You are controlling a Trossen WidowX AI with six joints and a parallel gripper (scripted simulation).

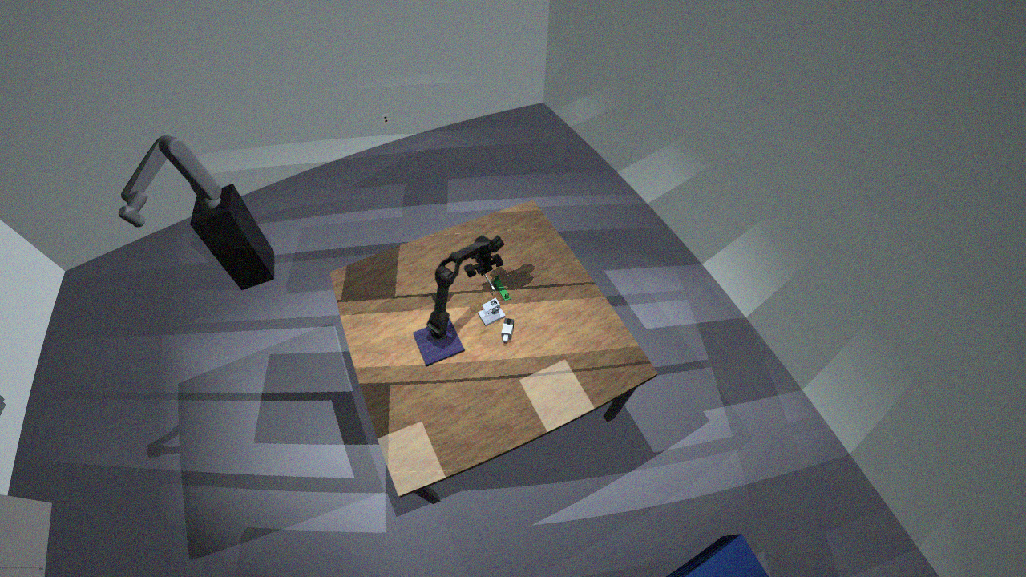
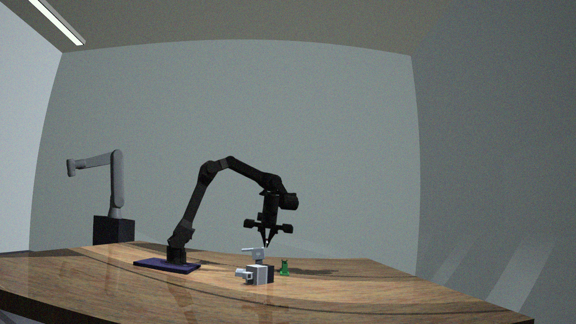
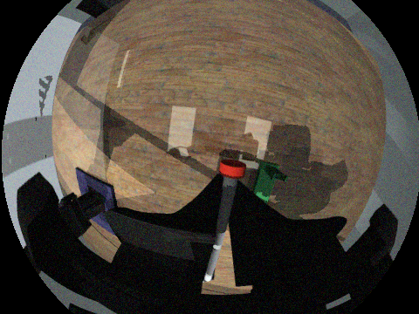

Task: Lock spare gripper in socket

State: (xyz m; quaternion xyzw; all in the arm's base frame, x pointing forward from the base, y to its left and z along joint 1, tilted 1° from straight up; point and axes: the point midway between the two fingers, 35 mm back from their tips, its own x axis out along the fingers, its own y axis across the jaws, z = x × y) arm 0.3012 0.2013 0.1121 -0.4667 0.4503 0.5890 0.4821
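Now: the green pin cradle 80 mm ahead of my gripper tip, 60 mm to the right of it and 70 mm below it. Also, from my gripper tip: grey mount (10 mm behind, 190 mm to the right, 40 mm below); spare gripper (10 mm ahead, 320 mm to the right, 60 mm below).
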